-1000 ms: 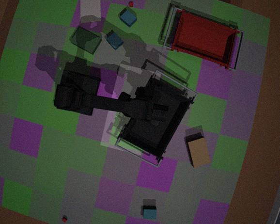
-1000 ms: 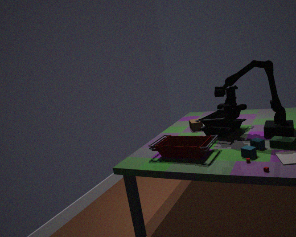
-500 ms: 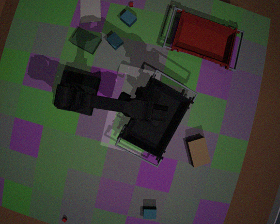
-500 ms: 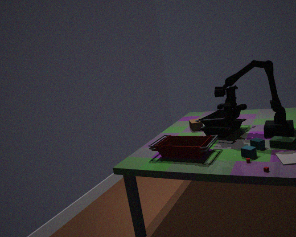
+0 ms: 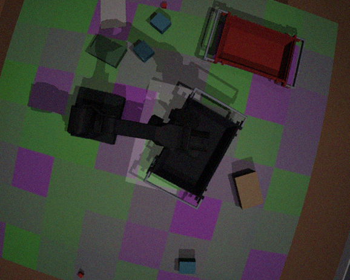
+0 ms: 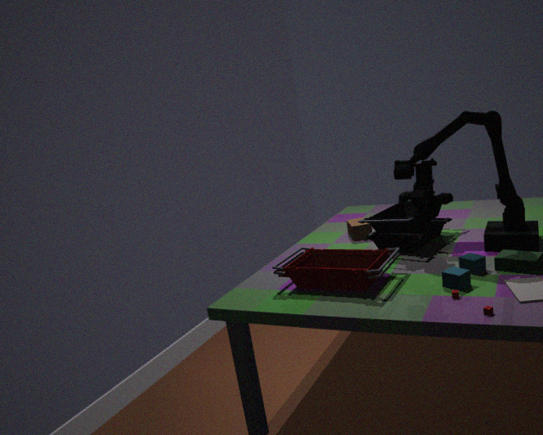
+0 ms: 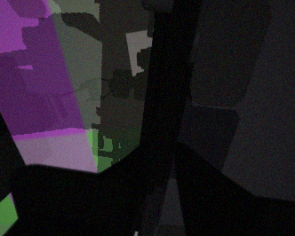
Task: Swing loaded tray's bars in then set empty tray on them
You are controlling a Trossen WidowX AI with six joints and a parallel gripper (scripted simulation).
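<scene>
The black tray lies 80 mm ahead of my gripper tip and 30 mm above it. Also, from my gripper tip: green box (360 mm behind, 180 mm to the left, 70 mm below); then tan box (320 mm ahead, 60 mm to the right, 60 mm below); then white sheet (430 mm behind, 340 mm to the left, 80 mm below).
</scene>
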